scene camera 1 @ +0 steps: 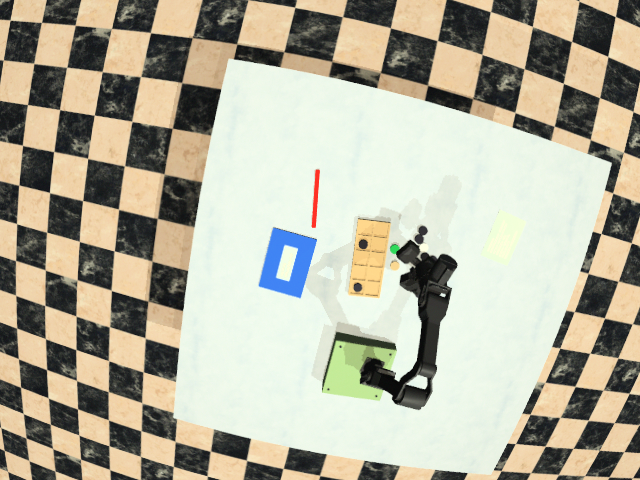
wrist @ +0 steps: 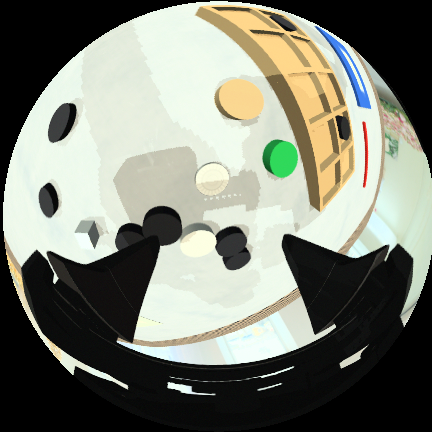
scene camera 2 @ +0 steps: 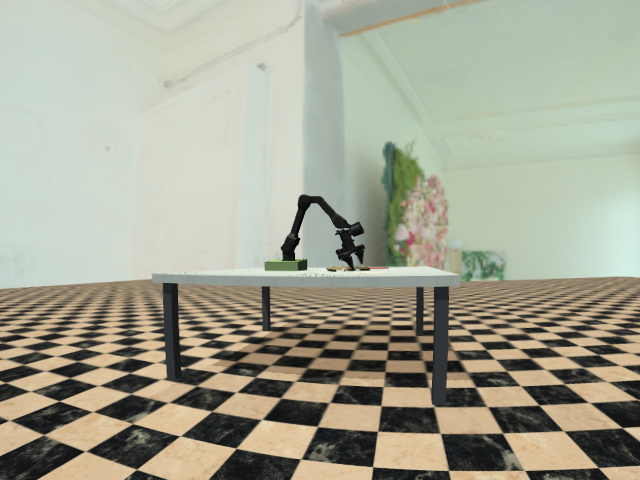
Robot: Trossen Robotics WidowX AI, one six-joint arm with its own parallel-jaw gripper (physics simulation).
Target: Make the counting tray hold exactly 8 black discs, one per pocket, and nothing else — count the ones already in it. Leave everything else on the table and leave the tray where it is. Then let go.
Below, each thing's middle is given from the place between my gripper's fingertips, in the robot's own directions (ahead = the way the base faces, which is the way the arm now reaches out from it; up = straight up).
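Distances from my hand: green disc (wrist: 279, 157) 70 mm to the left, 30 mm behind, 20 mm below; tan disc (wrist: 237, 98) 40 mm to the left, 80 mm behind, 20 mm below; tan counting tray (scene camera 1: 368, 264) 130 mm to the left, 90 mm behind, 10 mm below.
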